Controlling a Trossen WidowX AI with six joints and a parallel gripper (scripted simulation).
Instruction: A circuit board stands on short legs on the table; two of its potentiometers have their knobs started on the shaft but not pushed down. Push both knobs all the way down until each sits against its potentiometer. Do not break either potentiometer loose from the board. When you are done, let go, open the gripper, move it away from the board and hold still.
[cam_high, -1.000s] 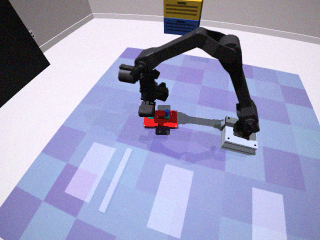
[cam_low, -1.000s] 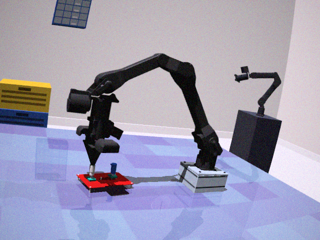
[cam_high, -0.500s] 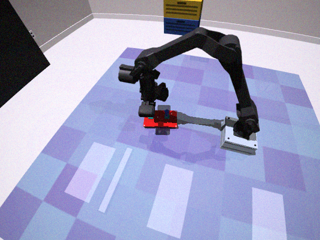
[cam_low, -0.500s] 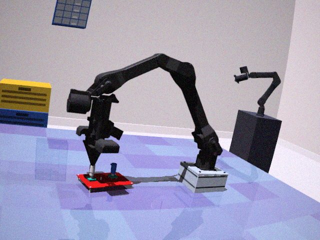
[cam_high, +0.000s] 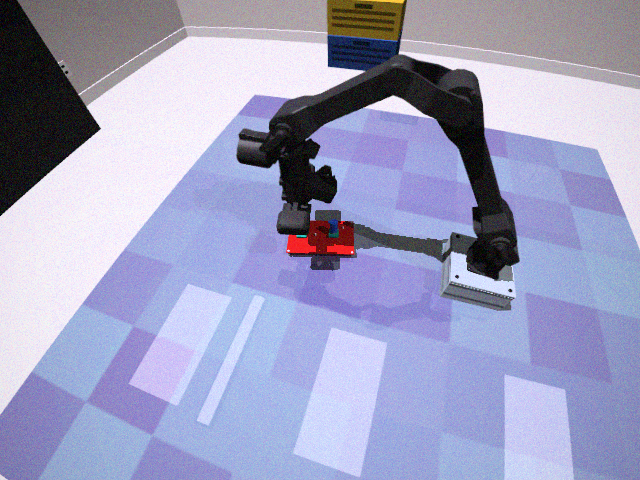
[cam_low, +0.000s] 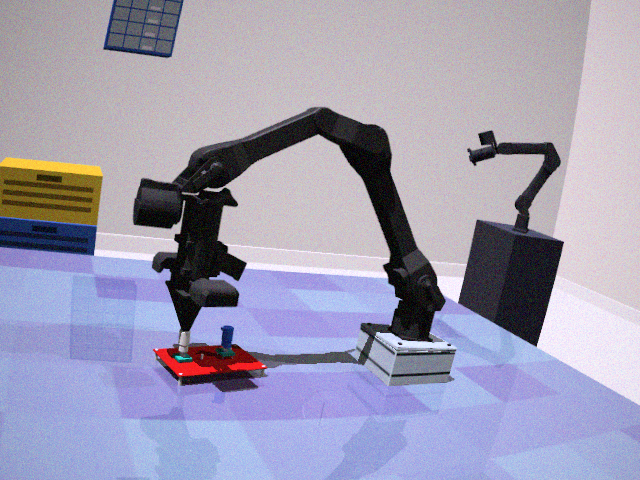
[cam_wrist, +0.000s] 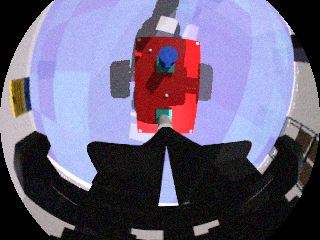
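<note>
The potentiometer with white knob is 3 cm below my gripper tip. Round my gripper tip: potentiometer with blue knob (7 cm behind, 3 cm to the right, 2 cm below).
</note>
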